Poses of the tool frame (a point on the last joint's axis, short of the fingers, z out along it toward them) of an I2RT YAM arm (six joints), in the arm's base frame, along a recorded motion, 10 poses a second.
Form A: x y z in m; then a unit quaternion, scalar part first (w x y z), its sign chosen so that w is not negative.
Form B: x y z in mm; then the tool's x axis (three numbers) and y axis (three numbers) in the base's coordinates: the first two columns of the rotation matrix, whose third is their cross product. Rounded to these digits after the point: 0 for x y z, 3 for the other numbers.
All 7 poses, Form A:
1: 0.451 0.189 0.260 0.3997 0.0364 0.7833 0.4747
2: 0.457 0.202 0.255 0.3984 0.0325 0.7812 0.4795
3: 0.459 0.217 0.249 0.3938 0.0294 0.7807 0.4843
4: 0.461 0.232 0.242 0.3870 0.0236 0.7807 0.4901
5: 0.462 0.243 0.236 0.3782 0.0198 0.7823 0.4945
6: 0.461 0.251 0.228 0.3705 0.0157 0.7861 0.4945
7: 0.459 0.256 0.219 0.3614 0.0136 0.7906 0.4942
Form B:
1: 451 189 260 -0.678 0.437 -0.592 -0.322 0.547 0.773
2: 457 202 255 -0.680 0.433 -0.591 -0.331 0.538 0.775
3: 459 217 249 -0.688 0.427 -0.586 -0.336 0.529 0.779
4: 461 232 242 -0.699 0.416 -0.581 -0.342 0.518 0.783
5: 462 243 236 -0.713 0.405 -0.572 -0.343 0.510 0.789
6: 461 251 228 -0.725 0.391 -0.567 -0.342 0.510 0.789
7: 459 256 219 -0.738 0.379 -0.558 -0.336 0.511 0.791
